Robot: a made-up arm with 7 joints. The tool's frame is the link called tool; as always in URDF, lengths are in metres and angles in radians. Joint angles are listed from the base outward.
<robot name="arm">
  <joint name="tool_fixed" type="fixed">
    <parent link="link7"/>
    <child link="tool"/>
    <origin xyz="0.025 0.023 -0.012" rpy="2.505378 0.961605 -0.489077"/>
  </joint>
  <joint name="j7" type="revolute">
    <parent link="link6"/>
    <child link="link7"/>
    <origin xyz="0.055 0.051 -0.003" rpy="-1.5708 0 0"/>
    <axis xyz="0 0 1"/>
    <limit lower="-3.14" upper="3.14"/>
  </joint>
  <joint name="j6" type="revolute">
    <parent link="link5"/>
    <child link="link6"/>
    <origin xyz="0.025 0.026 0.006" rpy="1.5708 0 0"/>
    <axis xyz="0 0 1"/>
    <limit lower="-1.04" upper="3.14"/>
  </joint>
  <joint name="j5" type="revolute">
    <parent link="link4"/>
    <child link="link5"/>
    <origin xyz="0.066 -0.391 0.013" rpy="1.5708 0 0"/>
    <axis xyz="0 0 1"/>
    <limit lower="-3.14" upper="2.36"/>
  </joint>
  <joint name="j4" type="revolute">
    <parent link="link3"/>
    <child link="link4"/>
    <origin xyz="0.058 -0.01 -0.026" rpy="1.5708 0 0"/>
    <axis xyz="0 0 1"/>
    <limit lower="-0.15" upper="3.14"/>
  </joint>
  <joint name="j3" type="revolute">
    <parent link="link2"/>
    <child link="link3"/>
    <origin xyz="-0.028 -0.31 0.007" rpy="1.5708 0 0"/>
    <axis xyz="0 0 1"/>
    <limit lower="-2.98" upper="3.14"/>
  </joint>
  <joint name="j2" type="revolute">
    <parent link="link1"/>
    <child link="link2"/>
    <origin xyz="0.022 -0.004 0.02" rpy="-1.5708 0 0"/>
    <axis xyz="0 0 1"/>
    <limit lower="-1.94" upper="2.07"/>
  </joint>
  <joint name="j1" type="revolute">
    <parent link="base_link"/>
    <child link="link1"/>
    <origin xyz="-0.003 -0.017 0.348" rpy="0 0 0"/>
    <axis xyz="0 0 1"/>
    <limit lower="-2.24" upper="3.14"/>
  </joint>
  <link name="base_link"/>
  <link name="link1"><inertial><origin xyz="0.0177 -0.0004 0.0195"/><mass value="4.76"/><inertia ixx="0.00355" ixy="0" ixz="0" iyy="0.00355" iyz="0" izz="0.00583"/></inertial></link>
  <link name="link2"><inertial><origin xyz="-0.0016 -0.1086 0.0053"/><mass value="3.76"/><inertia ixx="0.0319" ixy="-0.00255" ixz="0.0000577" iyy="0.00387" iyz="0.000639" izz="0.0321"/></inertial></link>
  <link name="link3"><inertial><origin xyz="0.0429 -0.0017 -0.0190"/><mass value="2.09"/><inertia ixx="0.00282" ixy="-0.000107" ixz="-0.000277" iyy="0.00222" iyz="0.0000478" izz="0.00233"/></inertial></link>
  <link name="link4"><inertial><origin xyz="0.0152 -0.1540 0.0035"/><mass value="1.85"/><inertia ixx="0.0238" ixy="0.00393" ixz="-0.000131" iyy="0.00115" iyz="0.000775" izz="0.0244"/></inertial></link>
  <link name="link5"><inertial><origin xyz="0.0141 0.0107 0.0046"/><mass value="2.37"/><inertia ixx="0.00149" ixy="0" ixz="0" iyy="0.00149" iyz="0" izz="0.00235"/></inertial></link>
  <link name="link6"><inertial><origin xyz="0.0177 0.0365 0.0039"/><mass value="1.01"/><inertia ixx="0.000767" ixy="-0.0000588" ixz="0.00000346" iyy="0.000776" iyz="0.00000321" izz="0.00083"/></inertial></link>
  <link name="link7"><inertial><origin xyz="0.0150 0.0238 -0.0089"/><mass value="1.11"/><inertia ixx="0.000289" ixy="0" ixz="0" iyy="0.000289" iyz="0" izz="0.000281"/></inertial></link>
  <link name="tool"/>
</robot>
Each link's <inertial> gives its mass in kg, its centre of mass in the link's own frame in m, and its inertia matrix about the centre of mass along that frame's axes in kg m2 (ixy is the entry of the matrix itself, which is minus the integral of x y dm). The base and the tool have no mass. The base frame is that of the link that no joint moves.
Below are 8 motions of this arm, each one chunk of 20 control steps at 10 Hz.
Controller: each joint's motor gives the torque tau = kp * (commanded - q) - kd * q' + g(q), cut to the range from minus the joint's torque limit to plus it. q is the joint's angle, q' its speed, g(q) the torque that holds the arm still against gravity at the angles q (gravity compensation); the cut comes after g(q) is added. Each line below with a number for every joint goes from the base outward.
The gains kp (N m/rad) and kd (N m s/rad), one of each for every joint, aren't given. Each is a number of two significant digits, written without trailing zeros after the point. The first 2 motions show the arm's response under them.
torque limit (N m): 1.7 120 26 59 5.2 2.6 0.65
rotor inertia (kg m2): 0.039 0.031 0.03 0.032 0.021 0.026 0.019
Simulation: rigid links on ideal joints. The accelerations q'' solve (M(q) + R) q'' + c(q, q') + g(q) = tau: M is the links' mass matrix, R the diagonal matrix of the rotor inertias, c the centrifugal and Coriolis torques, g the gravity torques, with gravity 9.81 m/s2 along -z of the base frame. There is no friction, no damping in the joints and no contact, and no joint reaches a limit. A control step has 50 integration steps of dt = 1/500 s. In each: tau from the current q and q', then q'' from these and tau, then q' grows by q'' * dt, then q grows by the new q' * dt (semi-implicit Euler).
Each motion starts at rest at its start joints. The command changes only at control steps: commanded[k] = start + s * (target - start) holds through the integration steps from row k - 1 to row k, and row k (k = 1, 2, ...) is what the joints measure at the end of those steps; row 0 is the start. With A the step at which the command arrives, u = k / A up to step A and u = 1 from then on. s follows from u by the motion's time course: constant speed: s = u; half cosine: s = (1 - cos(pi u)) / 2; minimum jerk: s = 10 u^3 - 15 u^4 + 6 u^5; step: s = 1 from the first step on.
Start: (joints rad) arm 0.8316 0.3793 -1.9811 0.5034 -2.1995 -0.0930 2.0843
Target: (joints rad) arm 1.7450 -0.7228 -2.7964 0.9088 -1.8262 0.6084 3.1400
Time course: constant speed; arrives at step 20
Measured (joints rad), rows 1 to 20:
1: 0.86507 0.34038 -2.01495 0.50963 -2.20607 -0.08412 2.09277
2: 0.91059 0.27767 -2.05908 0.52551 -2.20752 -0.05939 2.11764
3: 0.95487 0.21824 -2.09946 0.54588 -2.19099 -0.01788 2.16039
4: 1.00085 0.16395 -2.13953 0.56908 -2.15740 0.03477 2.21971
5: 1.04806 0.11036 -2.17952 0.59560 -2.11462 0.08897 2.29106
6: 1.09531 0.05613 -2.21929 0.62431 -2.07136 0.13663 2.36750
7: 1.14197 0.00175 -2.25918 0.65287 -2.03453 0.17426 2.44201
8: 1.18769 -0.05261 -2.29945 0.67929 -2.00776 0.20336 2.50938
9: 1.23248 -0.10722 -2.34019 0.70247 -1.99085 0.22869 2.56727
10: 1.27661 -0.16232 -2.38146 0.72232 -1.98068 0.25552 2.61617
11: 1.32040 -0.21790 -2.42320 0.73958 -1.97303 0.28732 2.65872
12: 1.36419 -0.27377 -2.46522 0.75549 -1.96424 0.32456 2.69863
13: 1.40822 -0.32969 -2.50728 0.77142 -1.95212 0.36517 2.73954
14: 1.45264 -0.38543 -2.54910 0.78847 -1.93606 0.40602 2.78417
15: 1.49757 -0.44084 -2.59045 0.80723 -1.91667 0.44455 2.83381
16: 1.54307 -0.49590 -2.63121 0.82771 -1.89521 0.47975 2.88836
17: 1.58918 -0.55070 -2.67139 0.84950 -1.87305 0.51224 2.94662
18: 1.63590 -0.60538 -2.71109 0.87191 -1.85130 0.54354 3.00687
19: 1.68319 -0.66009 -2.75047 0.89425 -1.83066 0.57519 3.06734
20: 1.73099 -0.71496 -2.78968 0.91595 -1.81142 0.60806 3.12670
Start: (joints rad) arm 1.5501 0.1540 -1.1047 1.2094 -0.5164 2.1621 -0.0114
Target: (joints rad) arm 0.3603 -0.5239 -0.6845 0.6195 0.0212 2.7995 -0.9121
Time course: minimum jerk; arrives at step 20
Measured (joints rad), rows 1 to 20:
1: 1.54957 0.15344 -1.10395 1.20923 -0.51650 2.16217 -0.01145
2: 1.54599 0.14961 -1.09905 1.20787 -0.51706 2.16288 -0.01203
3: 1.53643 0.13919 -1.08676 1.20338 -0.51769 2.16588 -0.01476
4: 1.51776 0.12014 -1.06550 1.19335 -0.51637 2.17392 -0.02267
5: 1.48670 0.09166 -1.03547 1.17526 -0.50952 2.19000 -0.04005
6: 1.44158 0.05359 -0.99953 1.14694 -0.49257 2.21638 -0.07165
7: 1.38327 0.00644 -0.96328 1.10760 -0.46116 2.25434 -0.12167
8: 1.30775 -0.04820 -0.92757 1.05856 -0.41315 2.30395 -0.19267
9: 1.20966 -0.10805 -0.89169 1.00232 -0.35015 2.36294 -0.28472
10: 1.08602 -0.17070 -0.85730 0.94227 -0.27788 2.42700 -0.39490
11: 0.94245 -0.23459 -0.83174 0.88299 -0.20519 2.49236 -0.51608
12: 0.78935 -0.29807 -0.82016 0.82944 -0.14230 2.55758 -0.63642
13: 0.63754 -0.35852 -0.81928 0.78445 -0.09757 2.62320 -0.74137
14: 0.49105 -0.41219 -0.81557 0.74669 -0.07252 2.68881 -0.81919
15: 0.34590 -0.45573 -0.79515 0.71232 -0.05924 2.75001 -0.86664
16: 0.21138 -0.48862 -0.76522 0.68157 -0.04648 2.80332 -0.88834
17: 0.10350 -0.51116 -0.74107 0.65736 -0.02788 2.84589 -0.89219
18: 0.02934 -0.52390 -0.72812 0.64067 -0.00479 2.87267 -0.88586
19: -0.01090 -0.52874 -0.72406 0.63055 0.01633 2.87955 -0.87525
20: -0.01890 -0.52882 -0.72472 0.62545 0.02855 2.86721 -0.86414
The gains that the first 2 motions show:
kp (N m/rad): 21 110 33 27 1.5 1.6 0.41
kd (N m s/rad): 1.5 6.7 2.1 2.2 0.075 0.07 0.03
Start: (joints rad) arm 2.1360 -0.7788 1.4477 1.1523 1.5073 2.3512 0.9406
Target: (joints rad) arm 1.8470 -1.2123 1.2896 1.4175 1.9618 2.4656 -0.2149
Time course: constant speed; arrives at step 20
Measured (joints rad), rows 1 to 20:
1: 2.13018 -0.79552 1.44306 1.15624 1.51750 2.35506 0.93436
2: 2.11736 -0.82007 1.43730 1.16707 1.53928 2.36393 0.91328
3: 2.10161 -0.84268 1.43125 1.18246 1.56872 2.37385 0.87249
4: 2.08569 -0.86398 1.42289 1.19912 1.60146 2.38132 0.81132
5: 2.07029 -0.88516 1.41230 1.21518 1.63190 2.38560 0.73331
6: 2.05500 -0.90638 1.40105 1.23016 1.65605 2.38805 0.64491
7: 2.03937 -0.92768 1.39049 1.24409 1.67378 2.39049 0.55363
8: 2.02330 -0.94915 1.38119 1.25708 1.68823 2.39407 0.46640
9: 2.00703 -0.97076 1.37305 1.26930 1.70356 2.39910 0.38839
10: 1.99088 -0.99247 1.36572 1.28105 1.72280 2.40523 0.32223
11: 1.97511 -1.01422 1.35878 1.29273 1.74666 2.41192 0.26788
12: 1.95985 -1.03597 1.35186 1.30476 1.77367 2.41861 0.22296
13: 1.94519 -1.05772 1.34473 1.31739 1.80130 2.42497 0.18358
14: 1.93113 -1.07945 1.33724 1.33068 1.82729 2.43091 0.14535
15: 1.91759 -1.10115 1.32936 1.34450 1.85059 2.43654 0.10432
16: 1.90442 -1.12283 1.32116 1.35862 1.87156 2.44213 0.05772
17: 1.89143 -1.14449 1.31277 1.37282 1.89149 2.44788 0.00427
18: 1.87840 -1.16614 1.30436 1.38693 1.91188 2.45389 -0.05581
19: 1.86515 -1.18780 1.29608 1.40085 1.93376 2.46009 -0.12115
20: 1.85156 -1.20946 1.28802 1.41455 1.95735 2.46627 -0.18965

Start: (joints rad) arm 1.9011 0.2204 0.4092 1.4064 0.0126 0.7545 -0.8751
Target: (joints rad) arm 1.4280 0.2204 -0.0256 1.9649 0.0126 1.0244 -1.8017
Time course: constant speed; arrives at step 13
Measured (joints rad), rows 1 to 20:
1: 1.90638 0.22372 0.40058 1.41614 0.01236 0.76830 -0.88458
2: 1.90865 0.22918 0.38638 1.44058 0.00948 0.80703 -0.91789
3: 1.91388 0.23244 0.35624 1.47729 0.00482 0.86180 -0.98130
4: 1.91222 0.23278 0.32158 1.52284 0.00248 0.91312 -1.07189
5: 1.89872 0.23093 0.28824 1.57409 0.00159 0.94377 -1.18185
6: 1.87407 0.22809 0.25524 1.62852 -0.00149 0.94691 -1.30070
7: 1.83850 0.22526 0.22197 1.68381 -0.00933 0.92792 -1.41707
8: 1.79157 0.22297 0.18842 1.73788 -0.02130 0.90104 -1.52098
9: 1.73273 0.22155 0.15467 1.78914 -0.03383 0.88283 -1.60597
10: 1.66164 0.22139 0.12062 1.83660 -0.04245 0.88514 -1.67035
11: 1.58321 0.22297 0.08059 1.87973 -0.04305 0.91084 -1.71660
12: 1.50598 0.22635 0.02863 1.91812 -0.02969 0.95444 -1.74866
13: 1.42793 0.23054 -0.02570 1.95139 -0.00160 1.00622 -1.77195
14: 1.34172 0.22821 -0.06167 1.96765 0.03284 1.04365 -1.78347
15: 1.24183 0.22261 -0.06639 1.97110 0.05796 1.05400 -1.78242
16: 1.14777 0.22030 -0.06521 1.97129 0.06370 1.04115 -1.77381
17: 1.06559 0.22085 -0.06499 1.96946 0.05317 1.01662 -1.76106
18: 0.99527 0.22216 -0.06486 1.96582 0.03763 0.99534 -1.74751
19: 0.93706 0.22311 -0.06472 1.96184 0.02800 0.98864 -1.73657
20: 0.89104 0.22336 -0.06471 1.95893 0.02874 0.99899 -1.73081

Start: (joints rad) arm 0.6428 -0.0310 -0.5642 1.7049 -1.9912 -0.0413 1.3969
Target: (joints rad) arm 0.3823 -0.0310 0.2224 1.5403 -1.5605 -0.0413 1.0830
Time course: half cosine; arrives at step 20
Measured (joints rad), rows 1 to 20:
1: 0.64010 -0.03120 -0.56123 1.70445 -1.99022 -0.04093 1.39683
2: 0.63171 -0.03186 -0.55144 1.70274 -1.98557 -0.03948 1.39639
3: 0.61794 -0.03287 -0.53384 1.69930 -1.97419 -0.03649 1.39497
4: 0.60008 -0.03393 -0.50824 1.69404 -1.95434 -0.03198 1.39174
5: 0.57964 -0.03478 -0.47457 1.68703 -1.92628 -0.02645 1.38575
6: 0.55814 -0.03524 -0.43299 1.67842 -1.89197 -0.02077 1.37600
7: 0.53698 -0.03523 -0.38397 1.66835 -1.85422 -0.01603 1.36158
8: 0.51728 -0.03467 -0.32831 1.65697 -1.81590 -0.01322 1.34188
9: 0.49987 -0.03360 -0.26718 1.64437 -1.77931 -0.01297 1.31669
10: 0.48519 -0.03210 -0.20207 1.63066 -1.74609 -0.01543 1.28640
11: 0.47338 -0.03035 -0.13474 1.61604 -1.71719 -0.02024 1.25194
12: 0.46431 -0.02863 -0.06718 1.60086 -1.69302 -0.02674 1.21477
13: 0.45760 -0.02720 -0.00144 1.58569 -1.67354 -0.03418 1.17671
14: 0.45279 -0.02633 0.06042 1.57124 -1.65826 -0.04192 1.13965
15: 0.44935 -0.02615 0.11646 1.55833 -1.64630 -0.04957 1.10542
16: 0.44680 -0.02667 0.16495 1.54771 -1.63652 -0.05686 1.07551
17: 0.44481 -0.02775 0.20445 1.53991 -1.62784 -0.06354 1.05105
18: 0.44315 -0.02916 0.23382 1.53517 -1.61952 -0.06922 1.03278
19: 0.44176 -0.03062 0.25229 1.53343 -1.61152 -0.07337 1.02108
20: 0.44069 -0.03185 0.25943 1.53432 -1.60455 -0.07544 1.01608

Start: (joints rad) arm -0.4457 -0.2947 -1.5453 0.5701 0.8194 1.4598 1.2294
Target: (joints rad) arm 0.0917 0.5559 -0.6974 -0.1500 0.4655 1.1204 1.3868
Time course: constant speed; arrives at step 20
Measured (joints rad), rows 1 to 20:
1: -0.45310 -0.26392 -1.52870 0.56093 0.81178 1.44949 1.22933
2: -0.45307 -0.21494 -1.49779 0.53974 0.78080 1.42457 1.23188
3: -0.43249 -0.16988 -1.45873 0.50836 0.73045 1.38922 1.23712
4: -0.39227 -0.12841 -1.40946 0.46968 0.68288 1.35195 1.24291
5: -0.33763 -0.08680 -1.35066 0.42897 0.65819 1.32369 1.24879
6: -0.27678 -0.04487 -1.28744 0.39056 0.66048 1.31199 1.25708
7: -0.22018 -0.00313 -1.22687 0.35519 0.67844 1.31685 1.27134
8: -0.17698 0.03858 -1.17500 0.32049 0.69483 1.33033 1.29361
9: -0.15139 0.08073 -1.13433 0.28343 0.69582 1.33957 1.32223
10: -0.14114 0.12367 -1.10295 0.24239 0.67619 1.33262 1.35163
11: -0.13814 0.16728 -1.07524 0.19766 0.64088 1.30481 1.37412
12: -0.13153 0.21097 -1.04404 0.15084 0.60283 1.26229 1.38328
13: -0.11310 0.25409 -1.00465 0.10472 0.57595 1.21965 1.37758
14: -0.08270 0.29643 -0.95847 0.06284 0.56540 1.19177 1.36174
15: -0.04806 0.33847 -0.91169 0.02757 0.56377 1.18393 1.34398
16: -0.01698 0.38068 -0.86832 -0.00218 0.55803 1.18823 1.33141
17: 0.00945 0.42304 -0.82709 -0.03035 0.54002 1.19019 1.32778
18: 0.03450 0.46540 -0.78557 -0.06054 0.51065 1.17910 1.33390
19: 0.06036 0.50781 -0.74335 -0.09406 0.47701 1.15338 1.34843
20: 0.08679 0.55035 -0.70119 -0.13026 0.44697 1.11930 1.36847

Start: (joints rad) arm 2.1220 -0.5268 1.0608 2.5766 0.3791 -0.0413 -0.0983
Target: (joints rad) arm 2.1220 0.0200 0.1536 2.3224 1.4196 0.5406 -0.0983
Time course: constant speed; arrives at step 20
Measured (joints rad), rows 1 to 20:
1: 2.12642 -0.52474 1.04382 2.57234 0.37309 -0.03092 -0.09969
2: 2.13568 -0.51100 1.01016 2.56996 0.35936 -0.00191 -0.10640
3: 2.14550 -0.48426 0.96066 2.57138 0.35621 0.03873 -0.12103
4: 2.15187 -0.44853 0.90053 2.57272 0.38754 0.07614 -0.14339
5: 2.15115 -0.40980 0.83867 2.56744 0.46593 0.09989 -0.16909
6: 2.14209 -0.37286 0.78337 2.55023 0.58155 0.11222 -0.19074
7: 2.12891 -0.33906 0.73806 2.52064 0.70845 0.12709 -0.20070
8: 2.11890 -0.30691 0.69939 2.48421 0.82354 0.16002 -0.19352
9: 2.11536 -0.27494 0.66111 2.44886 0.91772 0.21604 -0.16781
10: 2.11606 -0.24340 0.61962 2.42004 0.99184 0.28550 -0.12715
11: 2.11793 -0.21341 0.57505 2.39932 1.04933 0.35013 -0.07933
12: 2.11970 -0.18576 0.52887 2.38599 1.09355 0.39387 -0.03407
13: 2.12117 -0.16046 0.48223 2.37864 1.12784 0.41118 -0.00054
14: 2.12214 -0.13695 0.43555 2.37559 1.15570 0.40871 0.01471
15: 2.12225 -0.11439 0.38878 2.37491 1.18061 0.40046 0.00899
16: 2.12132 -0.09187 0.34187 2.37455 1.20590 0.40040 -0.01610
17: 2.11955 -0.06861 0.29494 2.37267 1.23478 0.41653 -0.05533
18: 2.11752 -0.04405 0.24829 2.36784 1.27019 0.44903 -0.10106
19: 2.11597 -0.01792 0.20226 2.35927 1.31456 0.49209 -0.14487
20: 2.11550 0.00979 0.15702 2.34679 1.36902 0.53775 -0.17907

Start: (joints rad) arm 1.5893 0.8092 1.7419 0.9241 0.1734 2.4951 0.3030
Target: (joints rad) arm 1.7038 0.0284 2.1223 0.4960 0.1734 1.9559 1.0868
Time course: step
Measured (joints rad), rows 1 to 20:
1: 1.26136 0.25864 1.94031 0.83750 0.19828 2.31866 0.35992
2: 0.96479 -0.01997 2.23785 0.76254 0.08178 2.12468 0.60737
3: 1.16841 -0.02353 2.10134 0.58418 -0.07917 1.80459 0.90497
4: 1.32441 0.01901 2.07130 0.42469 -0.08025 1.58093 1.16557
5: 1.51078 0.02362 2.07897 0.34892 0.10666 1.57681 1.34672
6: 1.69077 0.01735 2.12316 0.35563 0.34643 1.75355 1.43161
7: 1.82293 0.01971 2.16301 0.41638 0.48913 1.98228 1.43374
8: 1.93293 0.02690 2.16715 0.49217 0.46916 2.14437 1.37704
9: 2.00511 0.03256 2.16812 0.55313 0.31036 2.18543 1.28849
10: 2.04296 0.03489 2.16983 0.58466 0.09948 2.11673 1.19184
11: 2.05244 0.03427 2.17064 0.58716 -0.06418 1.98872 1.10408
12: 2.03719 0.03179 2.17053 0.56984 -0.11679 1.86140 1.03488
13: 1.99772 0.02887 2.16962 0.54369 -0.05327 1.78408 0.98799
14: 1.92962 0.02644 2.16810 0.51779 0.08007 1.78170 0.96385
15: 1.82739 0.02494 2.16536 0.49819 0.21661 1.84597 0.96132
16: 1.72930 0.02504 2.13159 0.48833 0.30049 1.93999 0.97700
17: 1.65051 0.02669 2.08792 0.48608 0.30439 2.01929 1.00537
18: 1.57617 0.02830 2.07418 0.48712 0.24321 2.05492 1.04081
19: 1.52023 0.02890 2.07607 0.48994 0.16164 2.04203 1.07693
20: 1.49682 0.02893 2.07685 0.49377 0.10232 1.99655 1.10631

